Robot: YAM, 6 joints.
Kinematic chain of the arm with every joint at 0, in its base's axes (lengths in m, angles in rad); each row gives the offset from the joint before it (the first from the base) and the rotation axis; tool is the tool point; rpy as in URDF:
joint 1: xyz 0 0 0.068 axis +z
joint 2: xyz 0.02 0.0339 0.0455 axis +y
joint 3: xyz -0.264 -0.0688 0 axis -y
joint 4: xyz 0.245 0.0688 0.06 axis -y
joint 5: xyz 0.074 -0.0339 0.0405 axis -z
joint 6: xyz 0.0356 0 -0.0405 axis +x
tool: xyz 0 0 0 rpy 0 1.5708 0
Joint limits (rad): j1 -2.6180..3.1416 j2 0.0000..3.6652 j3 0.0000..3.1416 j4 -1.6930..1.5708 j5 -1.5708..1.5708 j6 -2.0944..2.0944
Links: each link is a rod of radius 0.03 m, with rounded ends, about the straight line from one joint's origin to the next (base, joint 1, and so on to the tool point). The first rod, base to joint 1, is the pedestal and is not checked.
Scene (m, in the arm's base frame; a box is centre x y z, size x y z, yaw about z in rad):
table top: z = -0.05
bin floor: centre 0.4 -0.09 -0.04 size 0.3 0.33 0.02 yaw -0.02
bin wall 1: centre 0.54 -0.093 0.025 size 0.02 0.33 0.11 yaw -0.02
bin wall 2: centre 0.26 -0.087 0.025 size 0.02 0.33 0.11 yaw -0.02
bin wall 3: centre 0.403 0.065 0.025 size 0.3 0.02 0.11 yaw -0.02
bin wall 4: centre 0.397 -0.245 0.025 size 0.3 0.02 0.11 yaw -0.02
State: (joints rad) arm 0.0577 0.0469 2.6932 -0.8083 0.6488 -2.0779
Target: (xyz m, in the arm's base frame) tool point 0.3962 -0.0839 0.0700
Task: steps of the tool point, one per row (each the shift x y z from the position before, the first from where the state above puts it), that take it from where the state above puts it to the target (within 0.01 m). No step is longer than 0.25 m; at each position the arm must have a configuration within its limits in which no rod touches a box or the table.
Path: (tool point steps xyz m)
1: 0.1053 0.0177 0.1716
2: 0.1584 0.0120 0.1171
3: 0.1857 0.0026 0.0478
4: 0.1836 -0.0076 -0.0247
5: 0.1538 -0.0153 -0.0888
6: 0.1029 -0.0184 -0.1346
7: 0.0408 -0.0158 -0.1559
8: -0.0216 -0.0079 -0.1508

